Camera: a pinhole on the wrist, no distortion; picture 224 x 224 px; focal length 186.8 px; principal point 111.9 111.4 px. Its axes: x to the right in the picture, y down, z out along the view. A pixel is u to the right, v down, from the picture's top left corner.
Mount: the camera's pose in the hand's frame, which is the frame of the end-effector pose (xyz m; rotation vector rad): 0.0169 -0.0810 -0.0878 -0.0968 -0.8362 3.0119
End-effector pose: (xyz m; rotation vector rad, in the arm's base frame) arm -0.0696 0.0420 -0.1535 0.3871 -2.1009 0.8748
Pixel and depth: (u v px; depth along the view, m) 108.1 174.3 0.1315
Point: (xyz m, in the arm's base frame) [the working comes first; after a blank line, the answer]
In the camera's frame: -0.0027 0.0443 0.1315

0.0222 -0.0922 -0.0610
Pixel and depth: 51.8 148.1 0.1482
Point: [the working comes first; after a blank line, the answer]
In the camera's frame: -0.0477 0.0291 0.1482

-0.0208 -0.1061 -0.0388
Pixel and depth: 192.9 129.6 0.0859
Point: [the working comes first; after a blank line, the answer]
In the camera's frame: 0.0372 0.0084 0.0859

0.0285 -0.0377 -0.1052
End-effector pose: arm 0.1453 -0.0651 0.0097 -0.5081 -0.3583 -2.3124
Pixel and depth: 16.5 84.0 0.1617
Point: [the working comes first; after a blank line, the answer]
In the camera's frame: -0.0826 -0.0237 0.1617

-0.0001 0.0097 0.0942
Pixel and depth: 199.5 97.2 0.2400
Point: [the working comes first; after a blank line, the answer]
In the camera's frame: 0.1125 -0.0182 0.2400

0.1165 0.1779 0.0459
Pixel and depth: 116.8 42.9 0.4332
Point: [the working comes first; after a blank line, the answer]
In the camera's frame: 0.0114 -0.1589 0.4332

0.1331 0.2083 0.3030
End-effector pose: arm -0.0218 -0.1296 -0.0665 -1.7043 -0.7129 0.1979
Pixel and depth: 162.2 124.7 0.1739
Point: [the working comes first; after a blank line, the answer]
In the camera's frame: 0.0468 0.0124 0.1739

-0.1427 -0.0923 0.0771
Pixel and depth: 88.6 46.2 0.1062
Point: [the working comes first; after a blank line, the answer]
In the camera's frame: -0.0132 -0.0371 0.1062

-0.0510 -0.0880 0.0302
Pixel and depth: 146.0 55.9 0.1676
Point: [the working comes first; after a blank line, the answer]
In the camera's frame: 0.0306 -0.0498 0.1676

-0.1237 -0.0657 0.0215
